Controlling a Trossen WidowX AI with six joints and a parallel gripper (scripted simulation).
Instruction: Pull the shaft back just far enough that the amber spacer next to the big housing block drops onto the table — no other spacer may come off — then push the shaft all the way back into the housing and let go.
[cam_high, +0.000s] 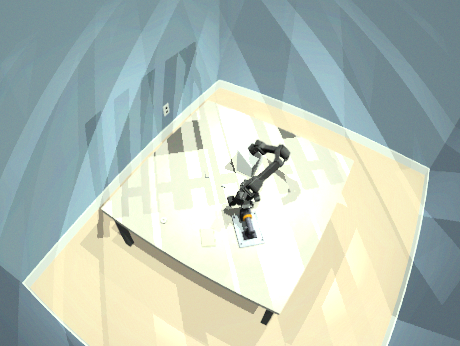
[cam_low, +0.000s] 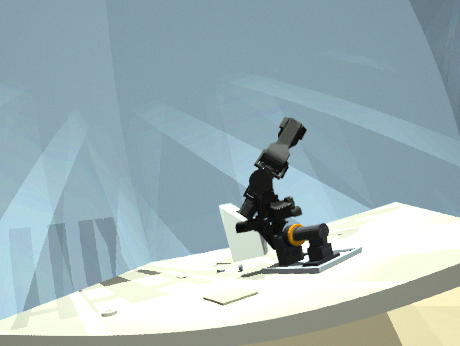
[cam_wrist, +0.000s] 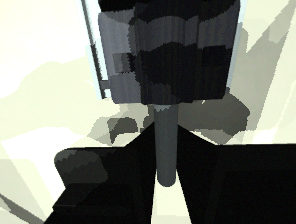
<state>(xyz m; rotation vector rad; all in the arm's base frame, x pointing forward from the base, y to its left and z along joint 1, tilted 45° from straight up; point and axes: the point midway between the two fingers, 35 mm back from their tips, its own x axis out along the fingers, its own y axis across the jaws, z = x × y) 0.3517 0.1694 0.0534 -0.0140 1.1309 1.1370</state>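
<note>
Right now the grey shaft is 5 cm to the left of my gripper tip, 5 cm ahead of it and 3 cm above it. From my gripper tip the other things lie so: flat pale patch 27 cm ahead, 7 cm to the right, 4 cm below; amber spacer 7 cm to the left, 7 cm ahead, 3 cm above.
</note>
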